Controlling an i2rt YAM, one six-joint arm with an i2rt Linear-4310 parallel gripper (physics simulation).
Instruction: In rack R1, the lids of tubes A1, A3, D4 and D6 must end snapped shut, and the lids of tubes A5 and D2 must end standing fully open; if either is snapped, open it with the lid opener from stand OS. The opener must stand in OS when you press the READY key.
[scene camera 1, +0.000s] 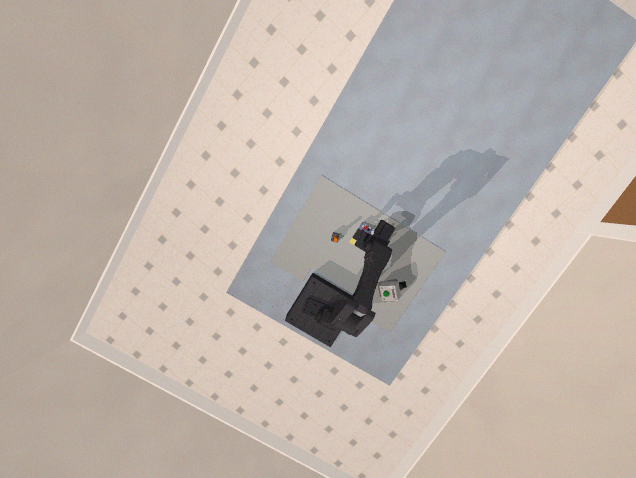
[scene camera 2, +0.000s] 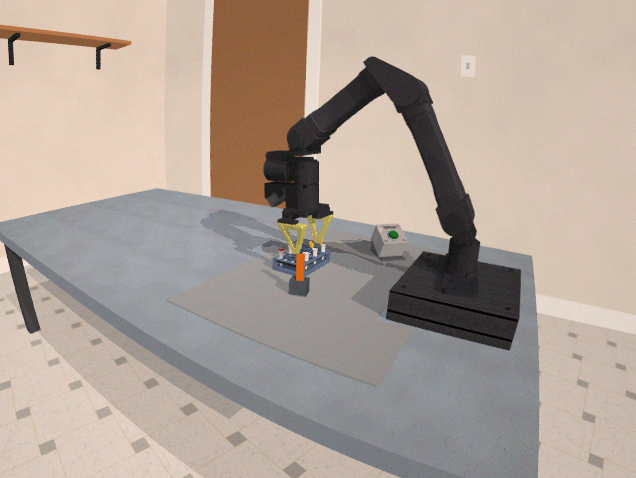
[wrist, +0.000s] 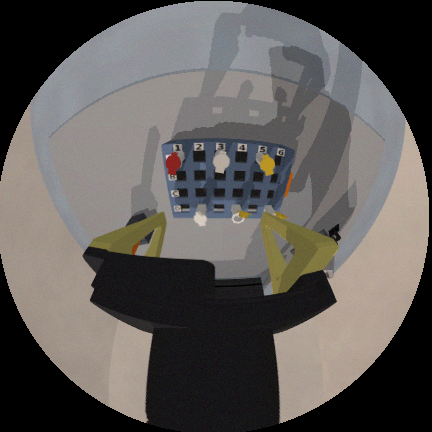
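Pixels of known places: gripper, fingertip midpoint: (scene camera 2: 307, 248) (wrist: 212, 216); arm's base, link origin: (scene camera 1: 325, 312) (scene camera 2: 460, 275).
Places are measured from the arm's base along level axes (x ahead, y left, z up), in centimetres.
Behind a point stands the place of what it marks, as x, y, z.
The blue rack R1 (scene camera 2: 276, 266) @(41.7, -0.7, -5.4) (wrist: 210, 184) @(37.6, -4.3, -3.4) stands on the grey mat. In the wrist view, row A has a red lid (wrist: 173, 163) @(40.9, -1.9, -1.4) at A1, a white lid (wrist: 221, 161) @(40.3, -5.7, -1.5) at A3 and a yellow lid (wrist: 267, 164) @(39.6, -9.5, -1.5) at A5, all lying over their tubes. A white lid (wrist: 200, 219) @(34.8, -2.8, -1.5) lies over D2. The yellow lid (wrist: 244, 214) @(35.5, -7.1, -0.5) at D4 stands open beside its tube mouth; the yellow lid (wrist: 281, 216) @(34.6, -10.8, -0.5) at D6 looks raised, its tube partly hidden by a finger. Snapping cannot be told. My gripper (scene camera 2: 307, 247) @(35.4, -4.1, -1.0) (wrist: 212, 216) @(35.4, -4.1, -1.0) is open, low over the rack. The orange opener (scene camera 1: 335, 239) @(32.0, 8.4, 2.1) (scene camera 2: 300, 267) @(31.6, 8.6, -0.4) stands in OS (scene camera 2: 298, 287) @(31.5, 9.6, -4.4).
The box with the green READY key (scene camera 1: 386, 293) @(18.2, -21.1, 0.7) (scene camera 2: 392, 234) @(18.1, -20.6, 0.4) stands on the mat (scene camera 1: 303, 226) @(31.1, 22.9, -6.3) (scene camera 2: 329, 328) @(21.5, 19.0, -6.3) near the arm's base (scene camera 2: 452, 303) @(1.3, 13.2, -0.3). A small black object (scene camera 1: 402, 284) @(23.2, -28.4, -5.8) is beside the box. An orange strip (wrist: 288, 185) @(36.0, -13.0, -4.0) shows at the rack's right side.
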